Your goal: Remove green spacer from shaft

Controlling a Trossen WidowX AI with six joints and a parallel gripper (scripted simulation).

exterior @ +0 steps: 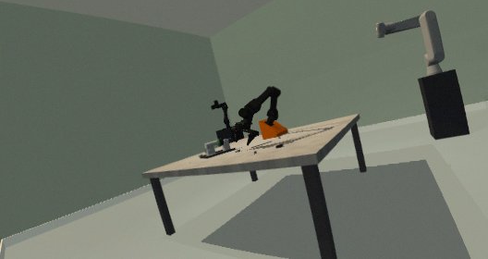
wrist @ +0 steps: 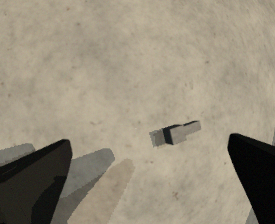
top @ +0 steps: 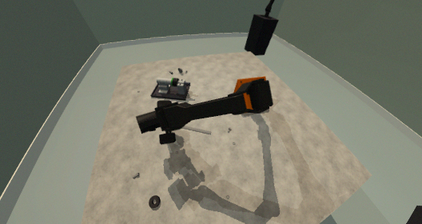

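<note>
My gripper tip is 10 cm past the dark grey shaft, 27 cm to the left of it and 3 cm below it. The rest, counted from my gripper tip: green spacer (8 cm behind, 27 cm to the right, 3 cm above).
</note>
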